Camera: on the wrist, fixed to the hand. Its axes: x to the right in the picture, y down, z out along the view.
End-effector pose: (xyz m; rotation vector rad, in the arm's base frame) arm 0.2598 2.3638 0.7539 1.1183 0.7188 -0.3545
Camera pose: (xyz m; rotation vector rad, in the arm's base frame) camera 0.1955 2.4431 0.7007 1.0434 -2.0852 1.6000
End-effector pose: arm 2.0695 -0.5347 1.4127 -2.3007 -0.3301 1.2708
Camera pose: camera 2.1589 -0.5322 1.4852 -0.1590 -2.0649 -1.1863
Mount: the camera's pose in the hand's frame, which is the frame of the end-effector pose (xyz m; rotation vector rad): -0.0034 -0.0421 -0.1071 -0.4168 0.8244 -2.9519
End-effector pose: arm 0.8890 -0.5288 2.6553 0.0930 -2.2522 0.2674
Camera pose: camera 0.9783 -0.5460 2.7259 1.9976 0.2884 -1.3205
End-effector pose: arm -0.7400 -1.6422 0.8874 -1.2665 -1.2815 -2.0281
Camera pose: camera -0.8195 -1.7152 0.8474 -1.3631 0.6671 0.9261
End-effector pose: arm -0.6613 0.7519 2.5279 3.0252 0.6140 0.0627
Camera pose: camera -0.6862 0.7941 2.6321 -0.5175 2.7915 0.7763
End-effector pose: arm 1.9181 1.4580 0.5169 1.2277 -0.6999 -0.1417
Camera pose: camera 1.9866 1.5316 0.4608 0.6886 2.1670 -1.8085
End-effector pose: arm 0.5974 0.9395 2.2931 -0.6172 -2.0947 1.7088
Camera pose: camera 0.6535 1.0182 2.3556 1.1297 -0.5670 -0.6959
